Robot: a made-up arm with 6 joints.
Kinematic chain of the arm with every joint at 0, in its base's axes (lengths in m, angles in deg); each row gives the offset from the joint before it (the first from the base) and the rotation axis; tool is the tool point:
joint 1: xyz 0 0 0.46 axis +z
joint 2: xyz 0.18 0 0 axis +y
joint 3: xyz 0 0 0.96 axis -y
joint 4: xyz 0 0 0.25 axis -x
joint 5: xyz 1.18 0 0 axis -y
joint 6: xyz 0.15 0 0 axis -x
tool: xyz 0 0 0
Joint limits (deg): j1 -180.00..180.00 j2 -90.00..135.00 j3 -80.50..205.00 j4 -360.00..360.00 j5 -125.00..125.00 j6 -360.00..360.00
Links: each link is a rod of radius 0.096 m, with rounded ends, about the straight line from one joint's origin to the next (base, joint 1, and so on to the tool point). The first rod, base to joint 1, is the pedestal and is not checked.
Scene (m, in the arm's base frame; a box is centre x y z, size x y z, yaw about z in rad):
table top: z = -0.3
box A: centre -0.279 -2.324 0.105 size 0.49 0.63 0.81 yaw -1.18
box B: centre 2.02 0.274 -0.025 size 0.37 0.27 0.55 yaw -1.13
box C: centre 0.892 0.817 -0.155 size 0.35 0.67 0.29 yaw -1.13
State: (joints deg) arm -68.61 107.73 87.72 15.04 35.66 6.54
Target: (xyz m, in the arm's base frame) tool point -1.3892 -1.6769 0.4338
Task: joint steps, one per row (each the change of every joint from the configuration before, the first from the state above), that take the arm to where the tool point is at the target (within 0.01 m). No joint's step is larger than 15 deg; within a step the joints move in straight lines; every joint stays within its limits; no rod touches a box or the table.
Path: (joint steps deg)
1: -14.55 -12.30 11.00 0.91 -1.70 7.69
2: -14.55 -12.29 10.99 0.92 -1.69 7.69
3: -14.55 -12.30 11.00 0.91 -1.70 7.69
4: -14.55 -12.29 10.99 0.92 -1.70 7.69
5: -0.68 13.45 0.44 -1.40 3.66 -6.15
6: -0.69 13.44 0.44 -1.39 3.67 -6.16
7: -0.68 13.45 0.44 -1.40 3.66 -6.15
8: -0.68 13.44 0.43 -1.40 3.66 -6.15
9: -0.69 13.45 0.44 -1.39 3.66 -6.15

